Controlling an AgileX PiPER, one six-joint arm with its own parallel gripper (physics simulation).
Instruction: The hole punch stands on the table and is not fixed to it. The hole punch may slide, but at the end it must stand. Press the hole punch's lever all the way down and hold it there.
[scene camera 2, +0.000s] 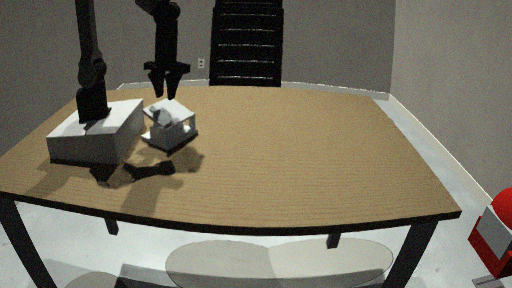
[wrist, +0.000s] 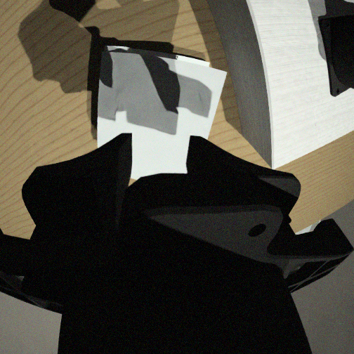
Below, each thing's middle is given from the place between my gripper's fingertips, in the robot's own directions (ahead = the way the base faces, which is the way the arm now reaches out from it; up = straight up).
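Labels:
I find the flat lever (scene camera 2: 167, 113) 40 mm below my hand and 10 mm ahead of it. As for the hole punch (scene camera 2: 157, 136), it is 60 mm below my hand and 10 mm ahead of it.

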